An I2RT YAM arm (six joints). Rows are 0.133 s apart.
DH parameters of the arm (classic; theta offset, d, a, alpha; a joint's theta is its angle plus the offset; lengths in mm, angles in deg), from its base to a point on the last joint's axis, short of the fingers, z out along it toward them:
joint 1: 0 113.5 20 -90
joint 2: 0 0 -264 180
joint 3: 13.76 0 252.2 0
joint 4: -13.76 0 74 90
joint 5: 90 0 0 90
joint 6: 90 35.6 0 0
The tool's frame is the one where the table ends.
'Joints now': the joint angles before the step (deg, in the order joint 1, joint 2, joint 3, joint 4, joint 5, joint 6). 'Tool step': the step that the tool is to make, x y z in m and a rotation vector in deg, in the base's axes. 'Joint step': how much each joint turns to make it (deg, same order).
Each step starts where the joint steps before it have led.
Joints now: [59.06, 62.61, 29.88, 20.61, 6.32, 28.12]
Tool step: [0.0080, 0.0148, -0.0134, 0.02, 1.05, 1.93]
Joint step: [-0.14, 6.36, 0.40, 5.40, -2.21, 0.45]
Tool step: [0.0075, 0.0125, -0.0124, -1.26, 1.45, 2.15]
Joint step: [-0.32, 5.48, 1.17, 2.49, -2.54, -0.01]
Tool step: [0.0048, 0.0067, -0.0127, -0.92, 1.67, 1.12]
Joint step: [-0.33, 3.88, 0.21, 2.01, -1.65, 0.52]
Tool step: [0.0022, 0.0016, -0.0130, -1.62, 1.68, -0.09]
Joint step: [-0.25, 2.50, -0.52, 0.76, -0.32, 0.50]
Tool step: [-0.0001, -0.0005, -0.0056, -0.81, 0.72, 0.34]
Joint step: [-0.09, 0.72, -0.46, 0.11, -0.47, 0.03]
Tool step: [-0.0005, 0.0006, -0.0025, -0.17, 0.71, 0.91]
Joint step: [0.02, 0.44, -0.09, 0.02, -1.01, 0.18]
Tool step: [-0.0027, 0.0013, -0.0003, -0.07, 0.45, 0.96]
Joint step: [0.53, -0.07, 0.01, -0.36, -0.52, 0.18]
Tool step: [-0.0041, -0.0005, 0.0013, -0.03, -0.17, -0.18]
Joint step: [0.77, -0.87, -0.36, -0.44, 0.95, 0.18]
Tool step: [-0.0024, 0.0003, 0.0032, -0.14, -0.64, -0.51]
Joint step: [0.61, -0.80, 0.17, -0.77, 1.27, -0.20]
